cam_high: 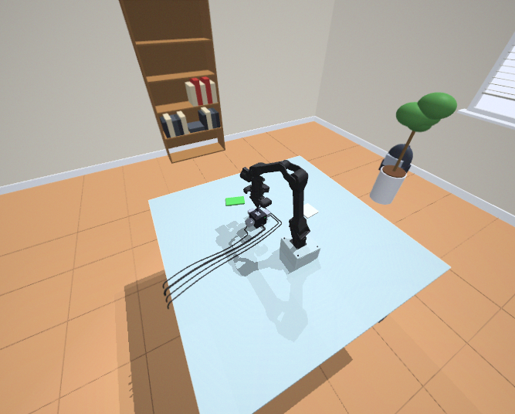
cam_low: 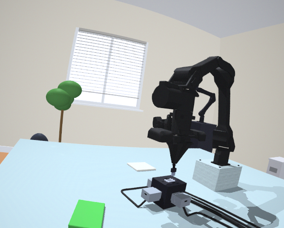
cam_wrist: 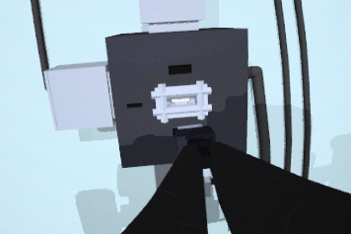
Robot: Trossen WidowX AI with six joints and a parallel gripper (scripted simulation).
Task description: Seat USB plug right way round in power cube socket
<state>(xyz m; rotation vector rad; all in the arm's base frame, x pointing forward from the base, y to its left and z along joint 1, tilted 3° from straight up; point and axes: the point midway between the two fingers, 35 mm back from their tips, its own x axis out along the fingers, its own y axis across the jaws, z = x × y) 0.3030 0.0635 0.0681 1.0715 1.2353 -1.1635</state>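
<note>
My gripper tip is now 60 mm above the USB socket. Round my gripper tip: green block (250 mm ahead, 30 mm to the left, 130 mm below); grey USB plug (20 mm below); white flat pad (80 mm behind, 340 mm to the right, 130 mm below).
</note>
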